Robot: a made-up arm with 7 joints.
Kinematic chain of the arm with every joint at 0, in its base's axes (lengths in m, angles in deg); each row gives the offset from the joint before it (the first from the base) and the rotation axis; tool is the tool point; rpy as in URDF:
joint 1: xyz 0 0 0.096 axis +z
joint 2: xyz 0 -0.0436 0.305 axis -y
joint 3: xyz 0 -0.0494 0.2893 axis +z
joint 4: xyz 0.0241 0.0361 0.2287 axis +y
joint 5: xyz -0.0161 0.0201 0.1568 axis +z
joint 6: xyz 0 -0.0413 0.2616 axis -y
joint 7: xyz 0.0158 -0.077 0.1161 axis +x
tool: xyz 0 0 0 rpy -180 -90 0
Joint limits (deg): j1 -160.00..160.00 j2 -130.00..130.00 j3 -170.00..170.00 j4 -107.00..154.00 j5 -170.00..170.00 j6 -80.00..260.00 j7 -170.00..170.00
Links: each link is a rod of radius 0.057 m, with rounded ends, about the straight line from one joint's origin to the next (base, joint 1, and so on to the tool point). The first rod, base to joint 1, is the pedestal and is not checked.
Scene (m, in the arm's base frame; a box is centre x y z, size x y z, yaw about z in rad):
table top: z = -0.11
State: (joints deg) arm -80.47 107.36 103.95 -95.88 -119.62 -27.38 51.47
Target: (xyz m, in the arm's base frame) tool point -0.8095 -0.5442 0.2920
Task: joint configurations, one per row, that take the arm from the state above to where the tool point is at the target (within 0.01 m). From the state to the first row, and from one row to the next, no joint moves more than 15 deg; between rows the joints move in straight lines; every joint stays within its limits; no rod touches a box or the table.
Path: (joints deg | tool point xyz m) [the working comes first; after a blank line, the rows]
Joints at the target: 0.70 98.92 105.82 -42.37 -126.96 -7.85 51.47
Straight joint move there: clear.

1: -66.94 105.95 104.26 -86.96 -120.84 -24.13 51.47 | -0.7026 0.1334 0.3514
2: -53.41 104.55 104.57 -78.04 -122.07 -20.87 51.47 | -0.7780 0.0237 0.3384
3: -39.88 103.14 104.88 -69.13 -123.29 -17.62 51.47 | -0.8297 -0.1050 0.3257
4: -26.36 101.73 105.20 -60.21 -124.51 -14.36 51.47 | -0.8539 -0.2468 0.3137
5: -12.83 100.33 105.51 -51.29 -125.73 -11.11 51.47 | -0.8475 -0.3956 0.3023
6: 0.70 98.92 105.82 -42.37 -126.96 -7.85 51.47 | -0.8096 -0.5442 0.2920

